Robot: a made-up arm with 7 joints.
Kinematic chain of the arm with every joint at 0, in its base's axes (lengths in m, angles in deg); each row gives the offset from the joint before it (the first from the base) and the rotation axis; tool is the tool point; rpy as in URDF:
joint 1: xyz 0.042 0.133 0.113 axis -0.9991 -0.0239 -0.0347
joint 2: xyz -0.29 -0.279 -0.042 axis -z
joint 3: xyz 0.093 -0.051 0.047 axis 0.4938 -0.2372 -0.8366
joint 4: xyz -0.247 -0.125 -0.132 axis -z
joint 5: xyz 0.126 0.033 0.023 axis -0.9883 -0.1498 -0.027
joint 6: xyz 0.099 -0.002 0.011 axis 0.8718 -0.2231 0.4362
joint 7: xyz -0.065 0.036 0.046 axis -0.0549 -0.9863 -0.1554
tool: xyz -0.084 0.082 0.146 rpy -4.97 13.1 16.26
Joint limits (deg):
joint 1: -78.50..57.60
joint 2: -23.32..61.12
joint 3: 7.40..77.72
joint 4: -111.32..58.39
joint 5: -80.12..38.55
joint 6: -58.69..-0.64
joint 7: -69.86..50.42
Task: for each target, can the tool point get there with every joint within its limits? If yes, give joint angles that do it. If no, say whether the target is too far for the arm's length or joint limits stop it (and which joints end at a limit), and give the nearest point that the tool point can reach.
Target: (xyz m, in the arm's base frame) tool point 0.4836 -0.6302 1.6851
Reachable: no: too far | nearest point -0.0900 -0.2233 0.7220 | short by 1.193 m
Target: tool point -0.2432 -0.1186 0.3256
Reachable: yes | joints 16.38 40.54 20.56 -11.99 -22.39 -19.51 -31.94
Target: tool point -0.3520 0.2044 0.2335
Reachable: yes | joints -50.28 33.12 43.64 -97.62 -11.79 -49.73 -7.86
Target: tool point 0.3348 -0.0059 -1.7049
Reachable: no: too far | nearest point -0.1566 -0.0322 -0.6325 | short by 1.180 m
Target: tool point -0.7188 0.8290 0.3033
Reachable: no: joint limits stop it (at a limit: joint 1, joint 4, joint 5, joint 6) | nearest point -0.5117 0.3945 0.1289 | short by 0.512 m
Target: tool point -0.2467 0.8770 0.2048
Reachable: no: joint limits stop it (at a limit: joint 1, joint 2, joint 4, joint 5, joint 6) | nearest point -0.2440 0.4457 0.1373 | short by 0.437 m
